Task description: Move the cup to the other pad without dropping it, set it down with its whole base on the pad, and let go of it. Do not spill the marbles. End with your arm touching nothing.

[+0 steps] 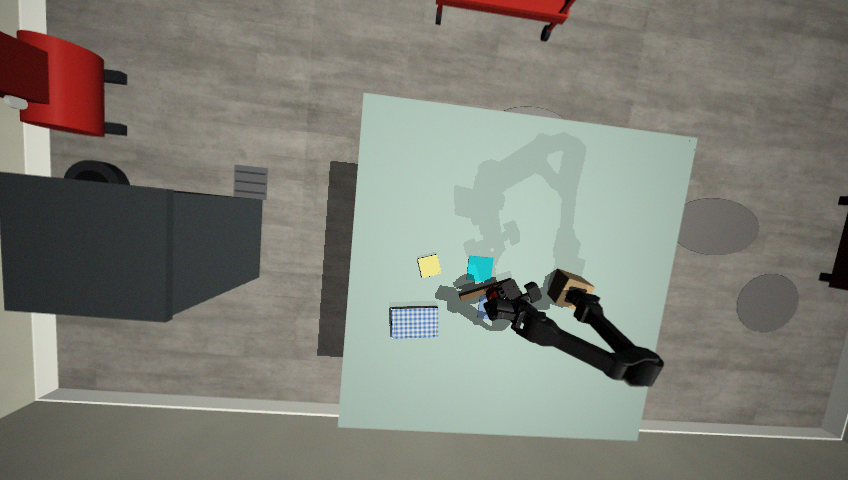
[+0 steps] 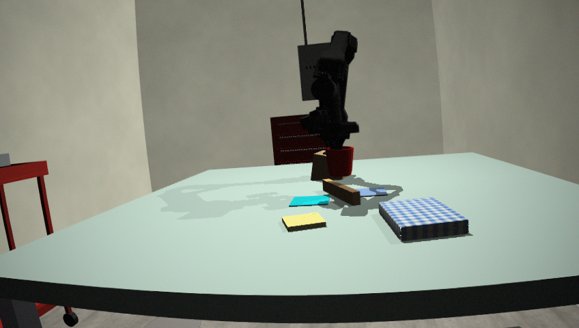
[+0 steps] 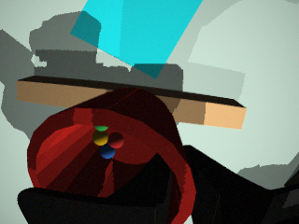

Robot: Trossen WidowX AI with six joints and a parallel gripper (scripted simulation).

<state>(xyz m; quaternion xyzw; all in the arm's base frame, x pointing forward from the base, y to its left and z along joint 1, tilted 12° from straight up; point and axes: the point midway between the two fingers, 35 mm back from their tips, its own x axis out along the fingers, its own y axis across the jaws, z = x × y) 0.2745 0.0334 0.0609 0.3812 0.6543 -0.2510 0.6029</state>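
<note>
My gripper is now 2 cm short of the dark red cup, 2 cm to the right of it and 5 cm above it. Also, from my hand: wooden bar (4 cm ahead, 1 cm to the left, 12 cm below); checked blue box (28 cm ahead, 20 cm to the left, 11 cm below); cyan pad (8 cm ahead, 6 cm to the right, 14 cm below).
</note>
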